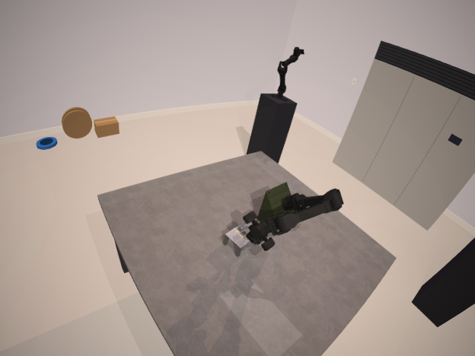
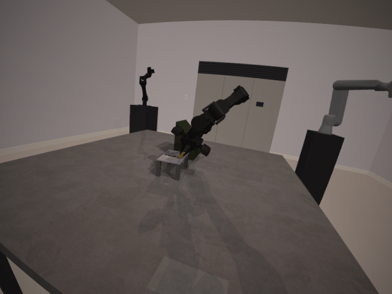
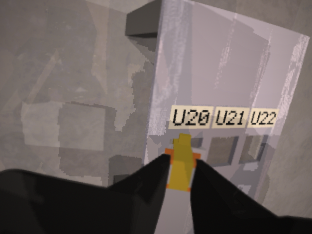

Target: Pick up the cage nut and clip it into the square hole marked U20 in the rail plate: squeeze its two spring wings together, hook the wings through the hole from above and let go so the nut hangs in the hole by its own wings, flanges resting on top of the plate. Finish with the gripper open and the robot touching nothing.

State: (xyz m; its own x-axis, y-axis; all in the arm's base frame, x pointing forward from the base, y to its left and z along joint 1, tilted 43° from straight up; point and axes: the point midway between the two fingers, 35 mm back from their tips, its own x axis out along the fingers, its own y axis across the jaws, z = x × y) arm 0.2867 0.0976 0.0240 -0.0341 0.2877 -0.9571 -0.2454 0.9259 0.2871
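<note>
My gripper tip is 10 mm above the yellow cage nut.
</note>
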